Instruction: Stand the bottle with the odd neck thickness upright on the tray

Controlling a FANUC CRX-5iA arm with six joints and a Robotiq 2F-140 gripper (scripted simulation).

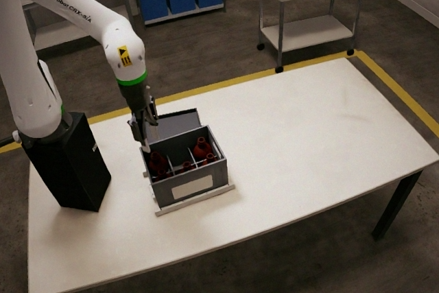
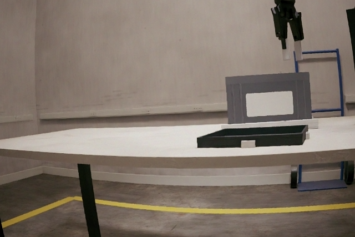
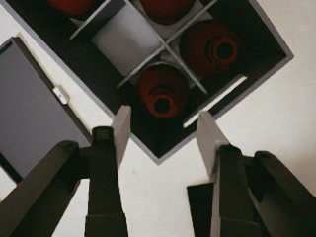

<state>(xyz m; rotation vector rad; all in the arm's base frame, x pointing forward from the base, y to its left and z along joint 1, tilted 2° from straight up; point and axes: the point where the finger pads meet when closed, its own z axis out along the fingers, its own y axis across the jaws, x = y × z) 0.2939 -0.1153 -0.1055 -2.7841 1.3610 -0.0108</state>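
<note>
Now: hand 16 cm above the bottle. From my hand the other things lie so: crate (16 cm below, 8 cm ahead, 5 cm to the right); then dark tray (24 cm below, 23 cm to the left, 15 cm ahead).
</note>
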